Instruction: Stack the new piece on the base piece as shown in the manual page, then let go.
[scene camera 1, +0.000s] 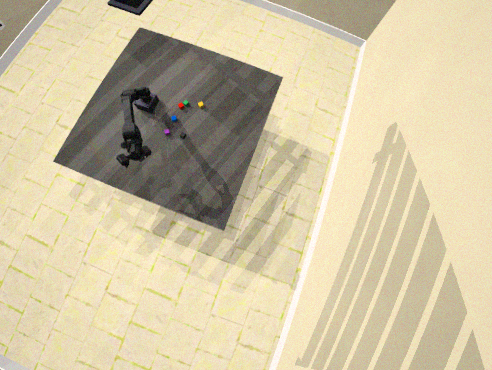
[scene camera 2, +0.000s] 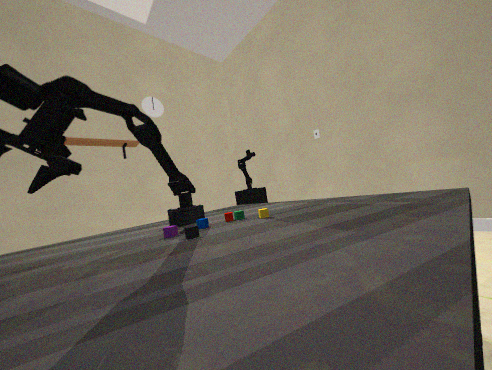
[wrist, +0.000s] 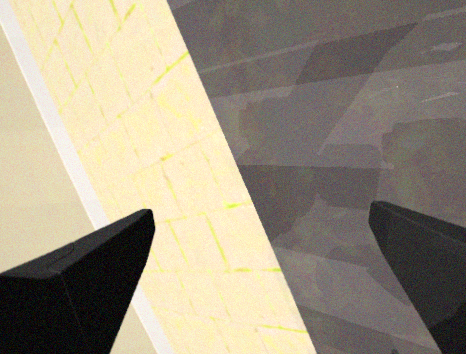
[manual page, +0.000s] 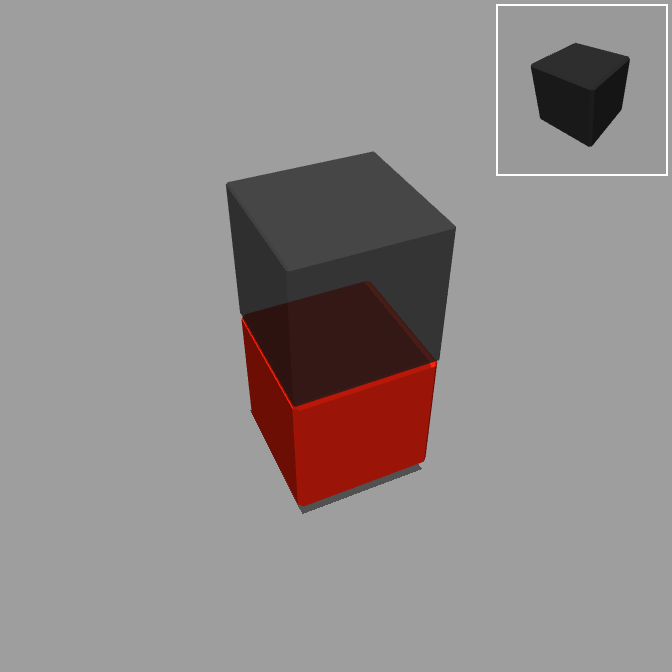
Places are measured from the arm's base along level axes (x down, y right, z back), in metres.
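Where they show: gripper, fingertip midpoint: (scene camera 1: 133, 164) (scene camera 2: 6, 184) (wrist: 260, 215); arm's base, origin of the base link: (scene camera 1: 146, 99) (scene camera 2: 186, 207).
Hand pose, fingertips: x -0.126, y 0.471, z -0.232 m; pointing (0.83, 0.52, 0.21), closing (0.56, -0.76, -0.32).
Observation:
Things, the pixels of their centre, and the offset from my fingertips. Level surfaces: height alone.
- dark table, its level: dx +0.200 m
- red cube, body centre: (scene camera 2: 228, 216) (scene camera 1: 181, 106) dx +0.184, dy -0.551, dz +0.010 m
- green cube, body centre: (scene camera 2: 239, 215) (scene camera 1: 186, 103) dx +0.184, dy -0.587, dz -0.011 m
Small cubes lie apart on the dark table (scene camera 1: 240, 95) (scene camera 2: 350, 280) (wrist: 350, 225): purple (scene camera 1: 167, 131) (scene camera 2: 170, 231), black (scene camera 1: 183, 135) (scene camera 2: 192, 231), blue (scene camera 1: 174, 118) (scene camera 2: 202, 223) and yellow (scene camera 1: 201, 104) (scene camera 2: 263, 213). A red cube (scene camera 1: 181, 105) (scene camera 2: 229, 217) and a green cube (scene camera 1: 186, 102) (scene camera 2: 239, 215) lie close side by side; whether they touch is too small to tell. No cube sits on another. My gripper (scene camera 1: 135, 159) (wrist: 260, 215) is open and empty, raised high above the table, away from the cubes. No cube shows in the wrist view.
The arm's base (scene camera 1: 147, 103) (scene camera 2: 186, 215) stands on the table near the cubes. A second small arm on a dark block (scene camera 2: 251, 195) shows behind the table. A dark object (scene camera 1: 131, 4) lies beyond the table. The table edge and tiled floor (wrist: 175, 175) show below the gripper.

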